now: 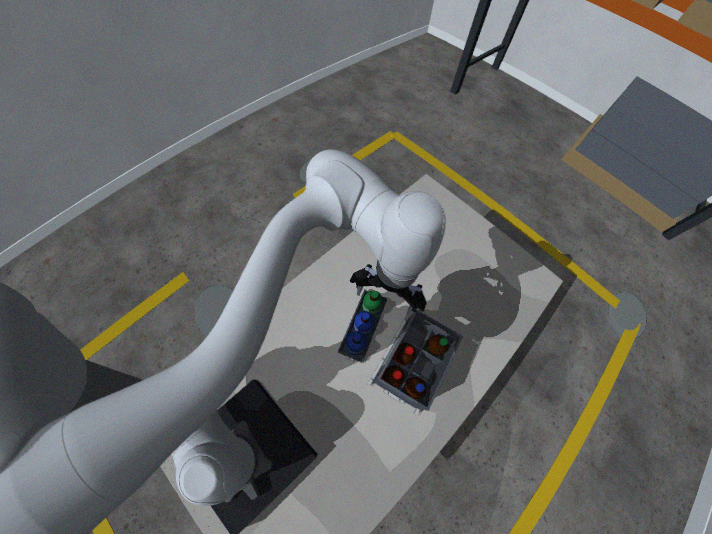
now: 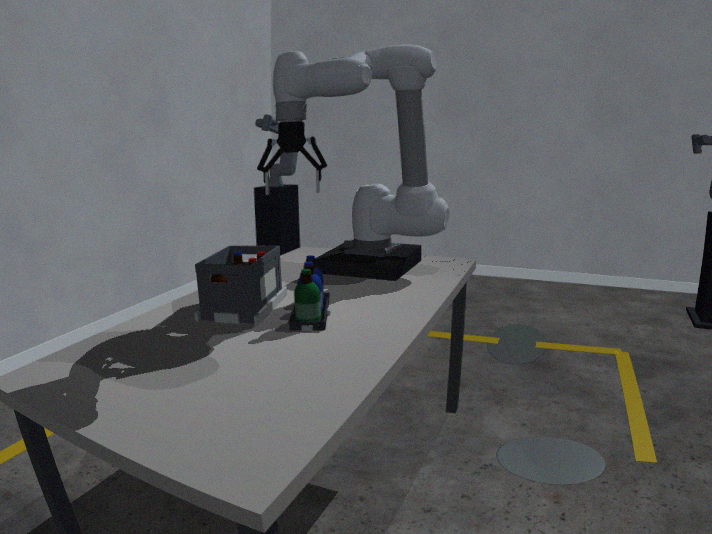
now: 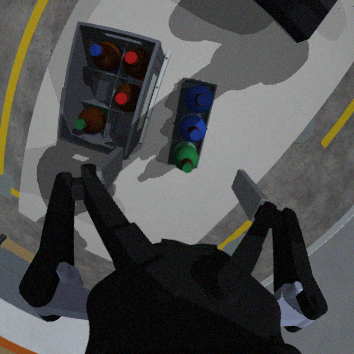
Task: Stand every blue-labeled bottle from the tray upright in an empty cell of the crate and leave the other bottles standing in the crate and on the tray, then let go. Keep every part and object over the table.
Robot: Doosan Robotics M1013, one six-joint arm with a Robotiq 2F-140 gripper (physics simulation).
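Frame: origin at the arm's base, x ahead, y right, z down, level; millimetres.
Seen in the pictures: gripper, fingertip midpoint: (image 1: pixel 384 301) (image 2: pixel 292 193) (image 3: pixel 180 168); arm's base at its link origin: (image 2: pixel 372 250).
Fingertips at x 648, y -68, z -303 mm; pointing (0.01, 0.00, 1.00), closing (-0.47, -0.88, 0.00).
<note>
Pixels of each thing's middle, then the offset from my fingertips to it. "spot": a spot on its surface instead. Level surfaces: height alone.
- grey crate at the middle of its body: (image 3: pixel 144 111) (image 2: pixel 266 284) (image 1: pixel 396 340) dz +279, dx +23, dy +96 mm
- blue-capped at the middle of its body: (image 3: pixel 107 56) (image 1: pixel 415 388) dz +281, dx -35, dy +262 mm
- green-capped at the middle of its body: (image 2: pixel 217 289) (image 3: pixel 92 119) (image 1: pixel 437 345) dz +281, dx +132, dy +206 mm
- red-capped at the middle of its body: (image 3: pixel 129 97) (image 1: pixel 405 353) dz +281, dx +19, dy +151 mm
- dark tray at a spot on its surface: (image 3: pixel 183 88) (image 1: pixel 362 354) spot: dz +361, dx -92, dy +52 mm
- green bottle at the middle of its body: (image 2: pixel 307 296) (image 3: pixel 185 157) (image 1: pixel 372 300) dz +284, dx +57, dy -76 mm
- pale table at its surface level: dz +366 mm
The grey crate (image 1: pixel 446 376) (image 2: pixel 227 297) (image 3: pixel 67 95) has six cells. Four hold brown bottles: one blue-capped (image 1: pixel 415 387) (image 3: pixel 107 56), one green-capped (image 1: pixel 437 346) (image 3: pixel 92 120), two red-capped (image 1: pixel 404 354) (image 3: pixel 128 97). A middle cell and an end cell beside the green-capped bottle are empty. The dark tray (image 1: pixel 362 358) (image 3: pixel 183 88) stands beside the crate with two blue bottles (image 1: pixel 363 322) (image 1: pixel 355 343) (image 3: pixel 198 98) (image 3: pixel 193 128) and a green bottle (image 1: pixel 372 301) (image 2: pixel 307 298) (image 3: pixel 186 155), all upright. Labels are hard to read. My gripper (image 1: pixel 388 296) (image 2: pixel 292 190) (image 3: pixel 180 168) is open and empty, high above the table near the tray's green-bottle end.
The crate and tray stand on the pale table (image 1: pixel 313 293) (image 2: pixel 247 413) (image 3: pixel 155 200), with a narrow gap between them. The arm's black base plate (image 1: pixel 281 425) (image 2: pixel 368 267) (image 3: pixel 300 17) is on the table beyond the tray's blue-bottle end.
</note>
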